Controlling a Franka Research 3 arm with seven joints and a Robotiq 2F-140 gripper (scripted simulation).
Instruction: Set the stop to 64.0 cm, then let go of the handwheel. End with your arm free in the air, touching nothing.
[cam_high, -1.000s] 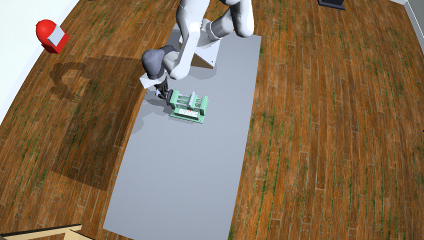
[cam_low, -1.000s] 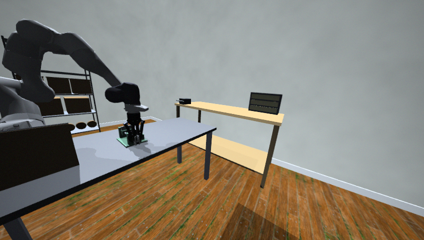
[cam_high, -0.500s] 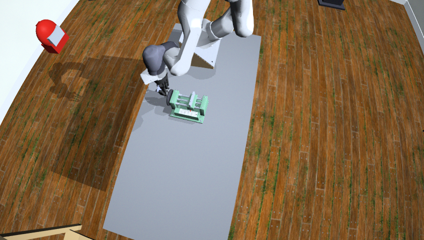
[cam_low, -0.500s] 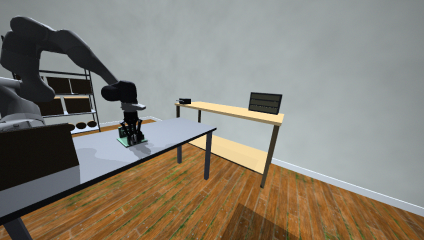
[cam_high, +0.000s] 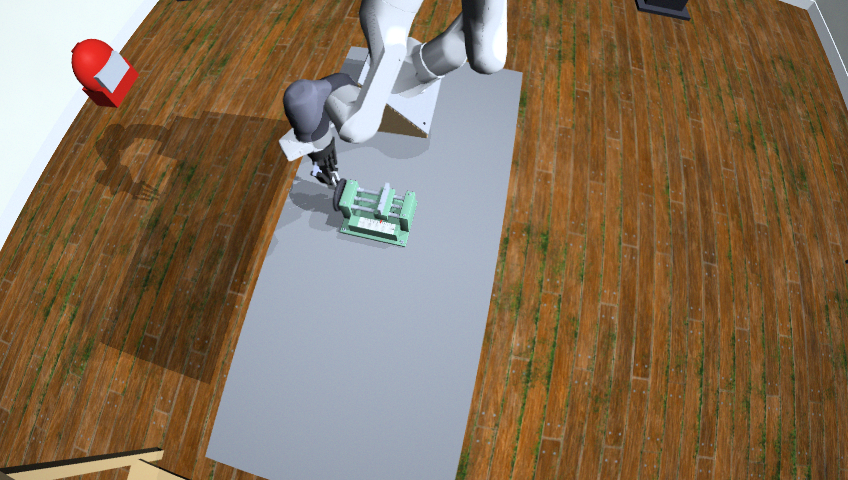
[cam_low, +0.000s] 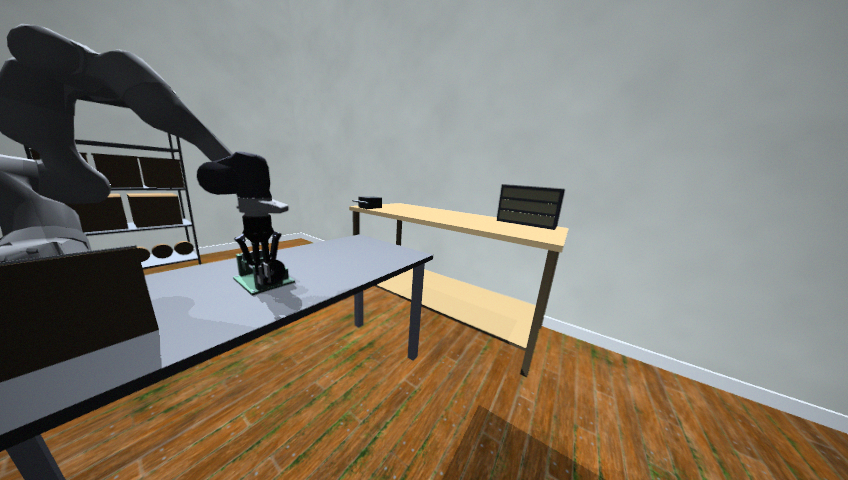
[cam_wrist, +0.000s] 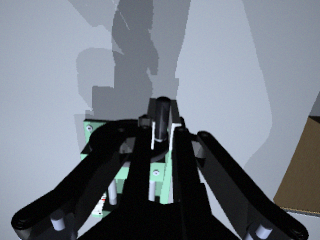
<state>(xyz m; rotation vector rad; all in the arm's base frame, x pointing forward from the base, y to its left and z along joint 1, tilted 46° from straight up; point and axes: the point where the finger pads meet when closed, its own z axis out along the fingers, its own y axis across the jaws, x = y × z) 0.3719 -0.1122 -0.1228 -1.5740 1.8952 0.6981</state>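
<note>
Now: the dark handwheel 2 cm to the left of my hand, 2 cm below it and 1 cm ahead of it. Round my hand: stop carriage: 16 cm to the left, 7 cm ahead.
</note>
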